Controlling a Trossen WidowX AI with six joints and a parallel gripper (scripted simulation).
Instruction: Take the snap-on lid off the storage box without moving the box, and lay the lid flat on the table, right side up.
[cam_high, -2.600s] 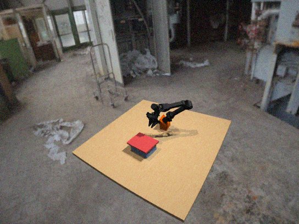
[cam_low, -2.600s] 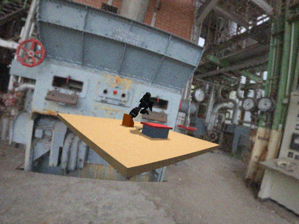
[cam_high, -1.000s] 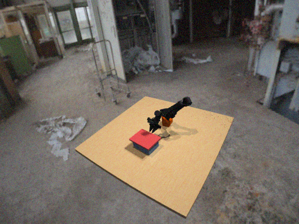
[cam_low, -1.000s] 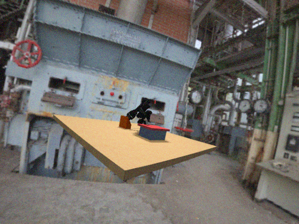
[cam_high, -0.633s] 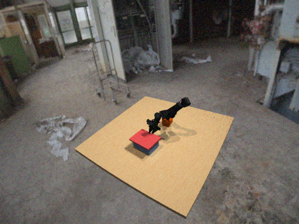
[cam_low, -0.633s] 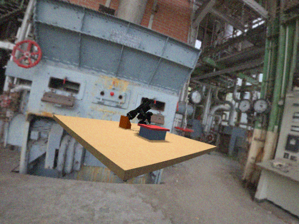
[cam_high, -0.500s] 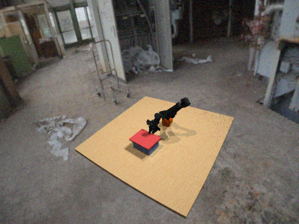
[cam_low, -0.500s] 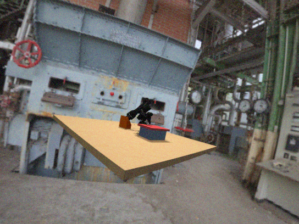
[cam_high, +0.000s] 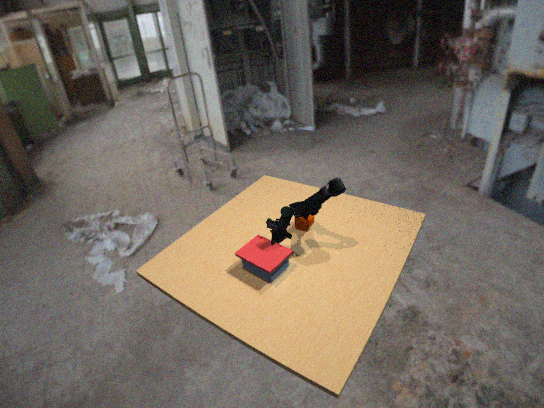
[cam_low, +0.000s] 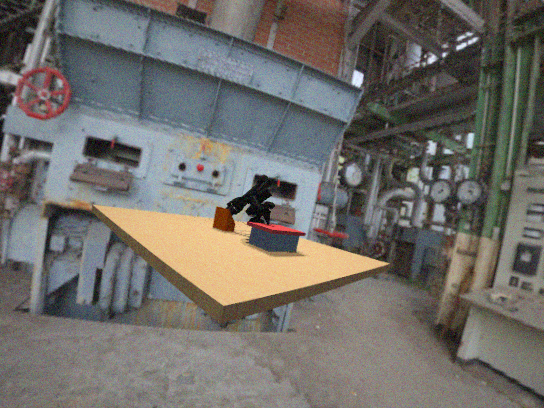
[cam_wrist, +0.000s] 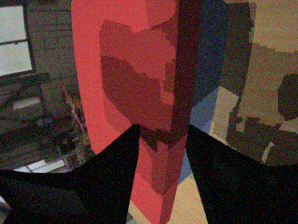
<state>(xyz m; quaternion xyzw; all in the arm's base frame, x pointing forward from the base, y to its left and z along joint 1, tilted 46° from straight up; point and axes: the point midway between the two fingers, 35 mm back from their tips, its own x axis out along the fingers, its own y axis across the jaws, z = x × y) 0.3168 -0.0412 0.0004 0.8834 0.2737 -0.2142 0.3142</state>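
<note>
Right now the lid is 7 cm ahead of my gripper tip, 2 cm to the right of it and 1 cm above it. The rest, counted from my gripper tip: storage box (7 cm ahead, 2 cm to the right, 4 cm below).
</note>
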